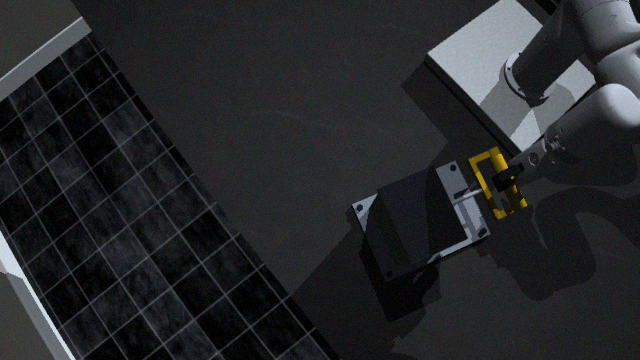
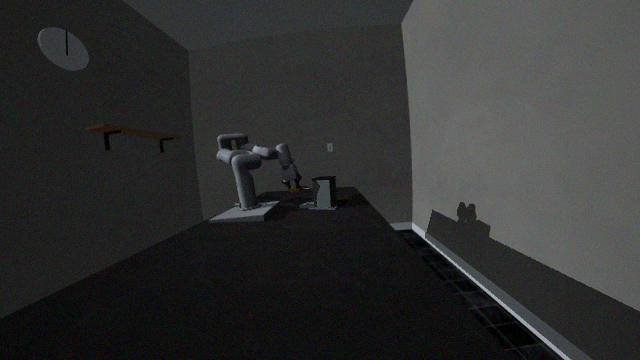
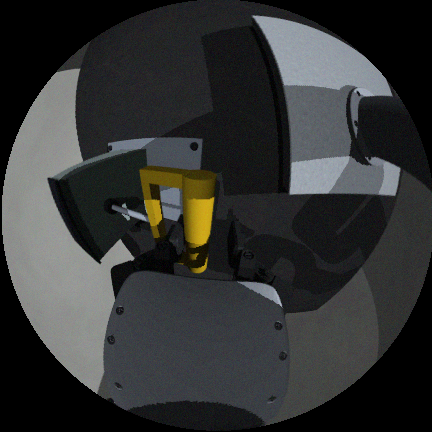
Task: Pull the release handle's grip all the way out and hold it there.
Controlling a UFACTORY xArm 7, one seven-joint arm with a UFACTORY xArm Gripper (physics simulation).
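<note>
The release handle is a yellow rectangular frame with a thick round grip (image 1: 498, 159) (image 2: 295, 190) (image 3: 198, 215). A thin metal rod (image 1: 468, 196) (image 3: 131, 212) joins it to the dark housing (image 1: 415, 215) (image 2: 324, 193) (image 3: 100, 195), and a length of rod shows between frame and housing. The handle stands off from the housing, on the side toward the robot base. My gripper (image 1: 507, 176) (image 2: 292, 185) (image 3: 207, 227) is shut on the grip, with one dark finger inside the frame and one outside. The finger contact is dark and partly hidden.
The housing is on a light bolted plate (image 1: 447, 175) (image 3: 175, 150). The arm's pale base slab (image 1: 470, 60) (image 2: 240, 216) (image 3: 320, 65) lies near the handle. A wall shelf (image 2: 132, 132) hangs at the left, and a dark tiled floor (image 1: 115, 210) lies beyond the table edge.
</note>
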